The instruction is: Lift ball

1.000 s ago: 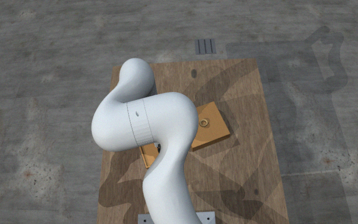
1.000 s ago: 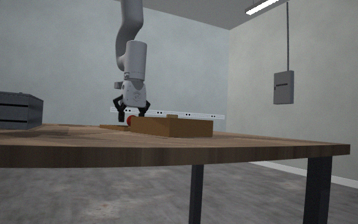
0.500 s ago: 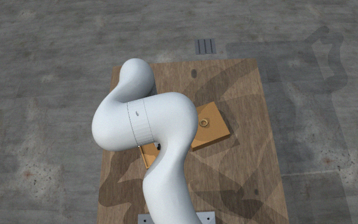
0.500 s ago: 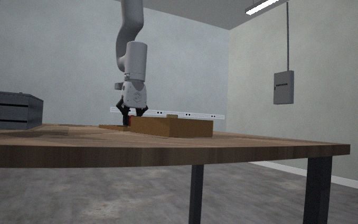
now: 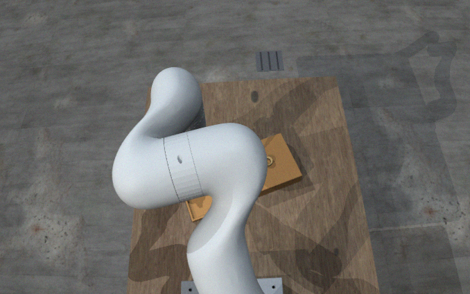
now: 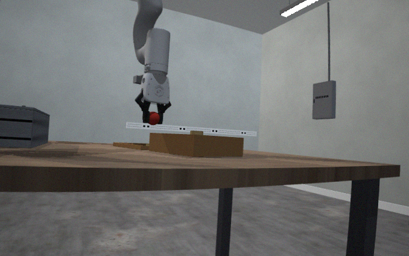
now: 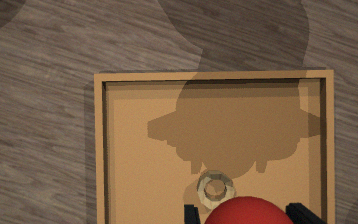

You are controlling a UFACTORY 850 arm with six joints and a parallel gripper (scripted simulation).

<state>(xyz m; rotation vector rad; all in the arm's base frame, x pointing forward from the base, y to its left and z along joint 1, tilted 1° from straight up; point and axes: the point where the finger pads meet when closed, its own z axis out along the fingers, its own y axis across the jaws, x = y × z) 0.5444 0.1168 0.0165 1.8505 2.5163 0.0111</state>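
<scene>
Now: hand 10 cm above the shallow orange tray. From my hand the other things lie so: red ball (right at my hand); orange block (22 cm to the right, 7 cm ahead, 6 cm below).
</scene>
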